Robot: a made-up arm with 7 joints.
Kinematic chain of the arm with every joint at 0, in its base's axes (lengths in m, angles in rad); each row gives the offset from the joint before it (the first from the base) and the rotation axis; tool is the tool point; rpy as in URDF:
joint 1: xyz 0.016 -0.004 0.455 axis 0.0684 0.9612 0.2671
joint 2: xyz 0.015 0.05 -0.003 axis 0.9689 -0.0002 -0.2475
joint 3: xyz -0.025 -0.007 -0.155 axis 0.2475 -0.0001 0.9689
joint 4: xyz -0.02 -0.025 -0.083 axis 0.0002 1 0
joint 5: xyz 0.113 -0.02 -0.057 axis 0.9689 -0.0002 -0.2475
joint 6: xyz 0.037 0.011 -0.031 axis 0.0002 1 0
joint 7: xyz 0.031 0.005 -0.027 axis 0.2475 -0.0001 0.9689
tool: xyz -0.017 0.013 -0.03 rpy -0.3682 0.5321 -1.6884
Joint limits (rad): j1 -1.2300..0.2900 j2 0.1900..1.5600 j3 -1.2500..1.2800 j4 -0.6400..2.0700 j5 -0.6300..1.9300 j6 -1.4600..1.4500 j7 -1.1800..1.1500
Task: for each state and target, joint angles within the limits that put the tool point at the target. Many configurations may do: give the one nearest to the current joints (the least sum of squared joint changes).
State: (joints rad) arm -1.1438 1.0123 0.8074 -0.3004 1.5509 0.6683 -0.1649
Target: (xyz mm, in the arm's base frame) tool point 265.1 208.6 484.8
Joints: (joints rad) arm -1.0643 0.6153 0.6009 -0.1157 1.4861 0.6948 -0.1421
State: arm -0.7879 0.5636 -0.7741 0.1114 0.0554 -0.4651 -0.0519
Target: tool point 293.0 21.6 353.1
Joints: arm -0.7126 0.8520 -0.6456 -0.6400 0.3196 -0.6849 -0.0826
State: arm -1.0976 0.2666 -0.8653 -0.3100 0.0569 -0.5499 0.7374
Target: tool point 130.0 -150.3 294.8
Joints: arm -0.6057 0.2171 -1.2500 -0.6400 0.1710 -0.9887 0.7452
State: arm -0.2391 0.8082 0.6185 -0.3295 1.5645 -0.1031 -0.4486
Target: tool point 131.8 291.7 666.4
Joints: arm -0.6455 1.5394 0.9400 0.0414 1.3922 -0.1785 -0.5003
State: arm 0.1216 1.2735 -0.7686 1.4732 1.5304 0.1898 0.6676
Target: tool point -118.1 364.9 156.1
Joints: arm 0.2678 0.8204 -0.7891 1.4053 1.4804 -0.5655 0.5489
